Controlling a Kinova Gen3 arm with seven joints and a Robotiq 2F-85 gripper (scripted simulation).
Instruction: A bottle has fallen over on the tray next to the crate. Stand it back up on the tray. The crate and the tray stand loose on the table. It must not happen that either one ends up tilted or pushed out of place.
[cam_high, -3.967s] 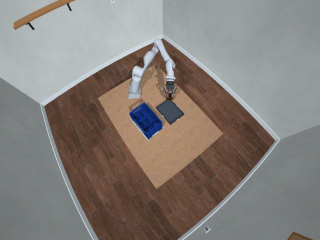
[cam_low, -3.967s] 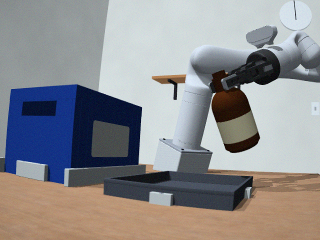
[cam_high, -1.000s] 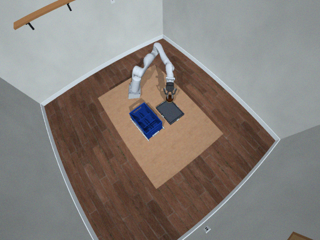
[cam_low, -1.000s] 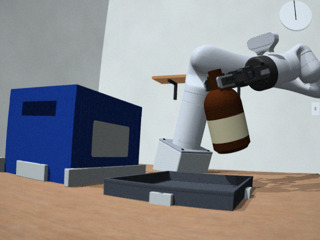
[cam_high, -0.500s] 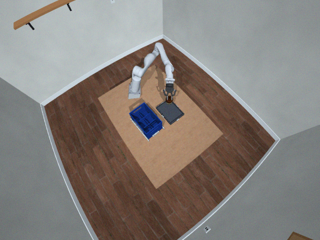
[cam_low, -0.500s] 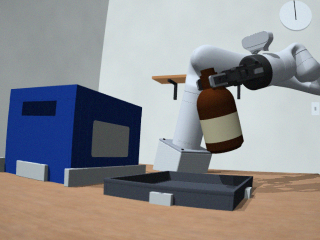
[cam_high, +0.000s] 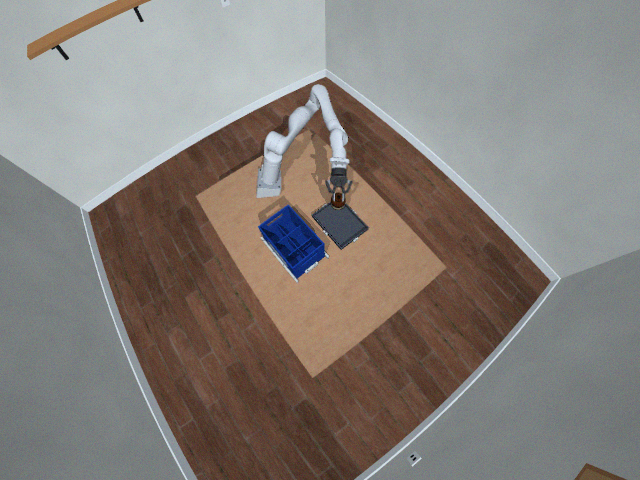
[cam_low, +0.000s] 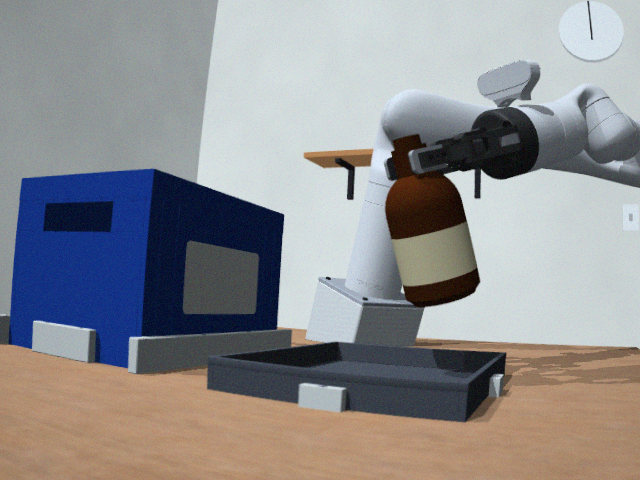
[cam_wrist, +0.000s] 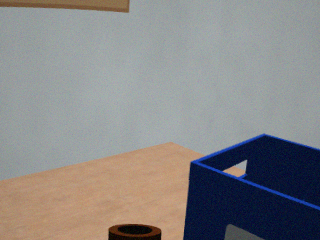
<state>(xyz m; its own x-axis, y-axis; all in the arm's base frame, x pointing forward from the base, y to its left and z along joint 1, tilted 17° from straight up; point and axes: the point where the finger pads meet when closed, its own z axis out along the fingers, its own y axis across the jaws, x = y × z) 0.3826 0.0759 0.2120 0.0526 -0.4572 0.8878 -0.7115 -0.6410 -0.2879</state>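
Right now the brown bottle is 5 cm below my hand, 1 cm to the left of it and 1 cm behind it. The rest, counted from my hand: blue crate: 29 cm to the right, 12 cm below, 3 cm behind; then tray: 19 cm below, 3 cm ahead, 1 cm to the right.
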